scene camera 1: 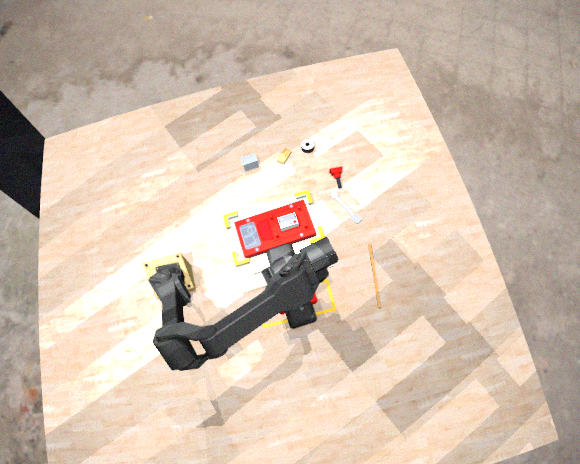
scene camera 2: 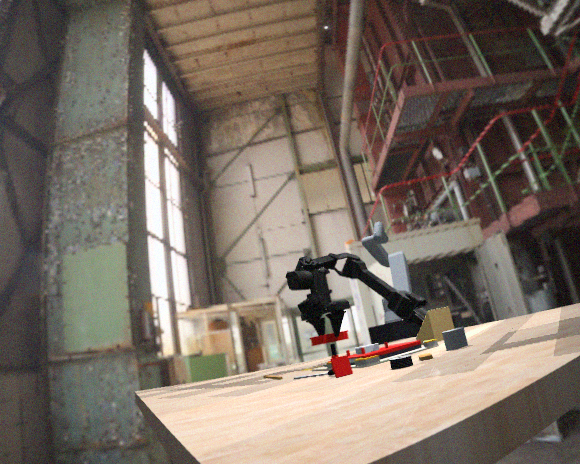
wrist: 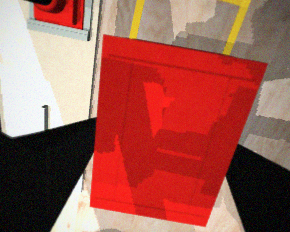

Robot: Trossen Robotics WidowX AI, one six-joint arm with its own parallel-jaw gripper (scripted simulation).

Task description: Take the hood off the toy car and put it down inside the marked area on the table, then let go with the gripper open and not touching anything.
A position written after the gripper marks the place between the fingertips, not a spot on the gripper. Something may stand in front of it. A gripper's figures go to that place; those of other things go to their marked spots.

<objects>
The gripper (scene camera 1: 293, 294) is 105 cm from the lens. A toy car body (scene camera 1: 257, 234): 118 cm from the lens.
</objects>
